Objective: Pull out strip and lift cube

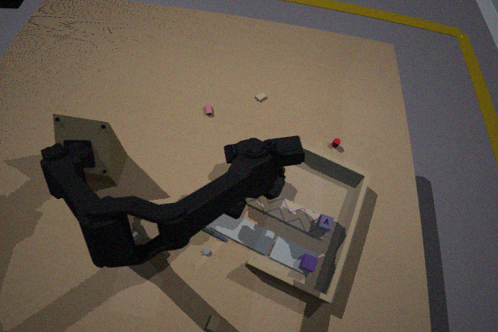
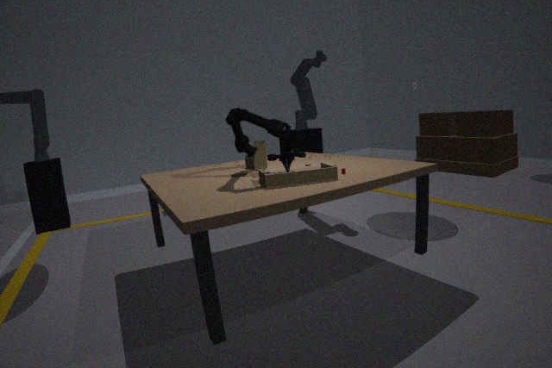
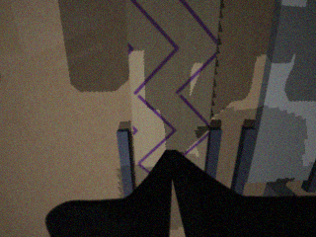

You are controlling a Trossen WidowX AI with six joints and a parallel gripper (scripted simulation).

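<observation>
My gripper tip is 9 cm short of the zigzag-patterned strip and 4 cm to the left of it. From my gripper tip the other things lie so: grey disc: 7 cm behind, 15 cm to the right; then pink block: 10 cm behind, 23 cm to the left; then red cylinder: 25 cm ahead, 15 cm to the left, 1 cm above.
</observation>
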